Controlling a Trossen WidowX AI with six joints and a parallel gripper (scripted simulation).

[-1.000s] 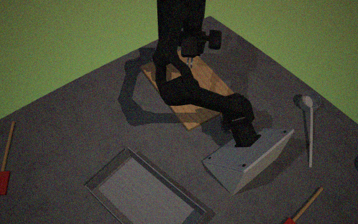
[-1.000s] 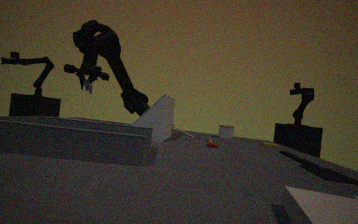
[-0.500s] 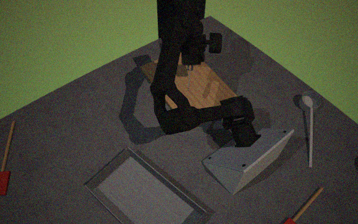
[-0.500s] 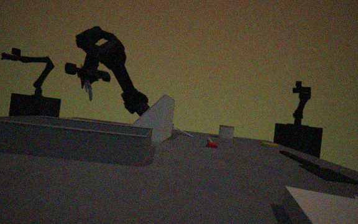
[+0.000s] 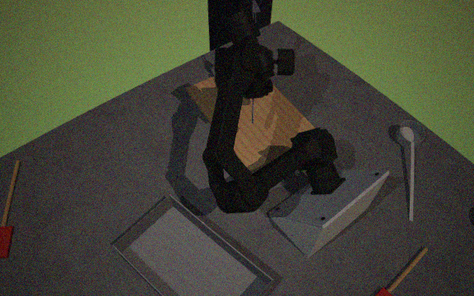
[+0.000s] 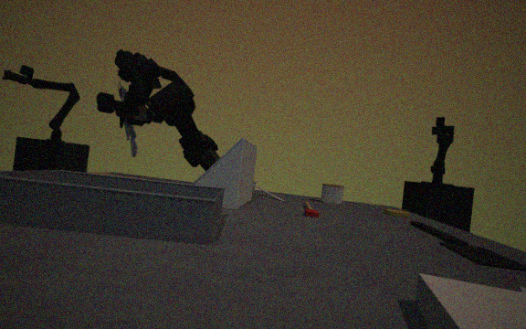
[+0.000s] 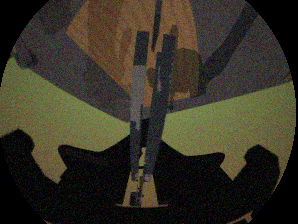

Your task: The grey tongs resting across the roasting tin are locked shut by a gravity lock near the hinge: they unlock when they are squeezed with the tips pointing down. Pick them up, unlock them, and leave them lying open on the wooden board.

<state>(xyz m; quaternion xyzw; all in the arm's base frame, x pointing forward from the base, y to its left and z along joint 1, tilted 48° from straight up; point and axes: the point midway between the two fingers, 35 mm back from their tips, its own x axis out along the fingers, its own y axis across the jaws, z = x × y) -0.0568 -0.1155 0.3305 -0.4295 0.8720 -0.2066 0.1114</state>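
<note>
The wooden board lies 170 mm below my gripper tip, 10 mm to the left of it and 10 mm ahead of it. From my gripper tip the other things lie so: roasting tin (440 mm ahead, 250 mm to the left, 150 mm below); then white cup (730 mm to the left, 180 mm behind, 150 mm below); then red spatula (700 mm ahead, 170 mm to the right, 170 mm below).
</note>
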